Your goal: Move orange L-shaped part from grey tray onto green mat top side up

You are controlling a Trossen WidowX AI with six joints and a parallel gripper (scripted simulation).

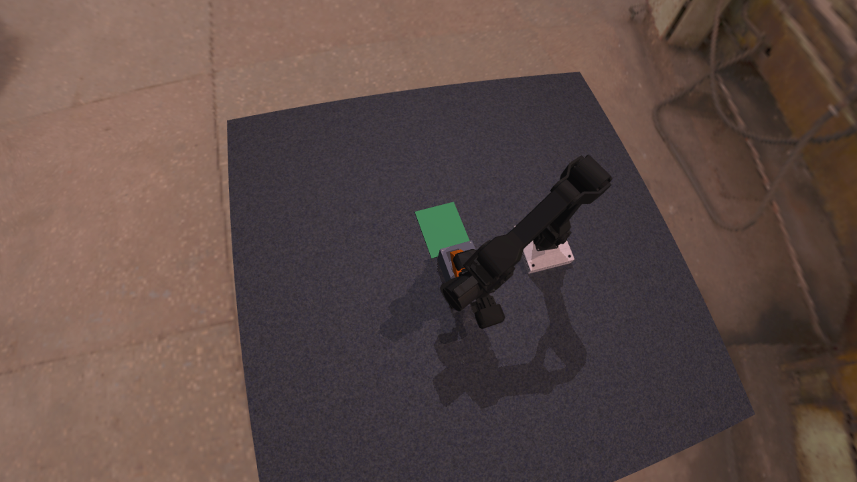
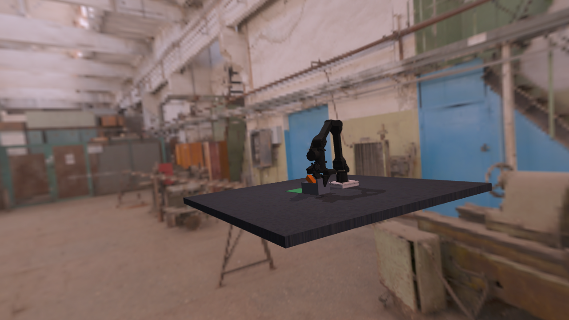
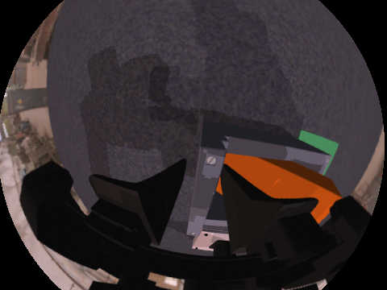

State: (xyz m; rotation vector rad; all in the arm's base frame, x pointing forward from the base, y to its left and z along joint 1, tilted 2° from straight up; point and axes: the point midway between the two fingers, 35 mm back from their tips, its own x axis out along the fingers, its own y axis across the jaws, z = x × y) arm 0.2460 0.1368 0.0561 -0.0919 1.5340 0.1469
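Now: the orange L-shaped part 6 cm to the right of my gripper tip and 1 cm above it. Round my gripper tip: green mat: 22 cm to the right, 6 cm below, 3 cm ahead.
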